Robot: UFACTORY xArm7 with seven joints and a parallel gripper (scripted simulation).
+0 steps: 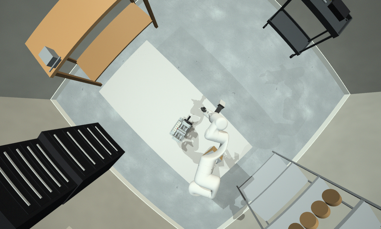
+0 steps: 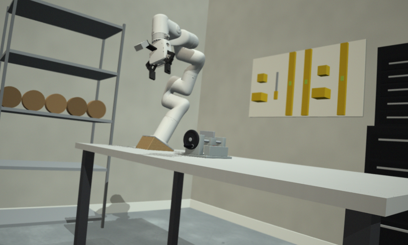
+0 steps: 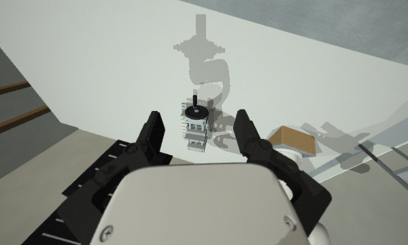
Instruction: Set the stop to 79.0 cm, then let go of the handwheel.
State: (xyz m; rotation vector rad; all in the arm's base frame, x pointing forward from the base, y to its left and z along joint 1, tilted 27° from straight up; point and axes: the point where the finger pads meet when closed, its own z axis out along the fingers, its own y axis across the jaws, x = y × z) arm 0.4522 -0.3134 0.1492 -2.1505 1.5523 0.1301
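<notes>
Now: hand 290 mm above the black handwheel, 170 mm to the right of it and 20 mm short of it.
</notes>
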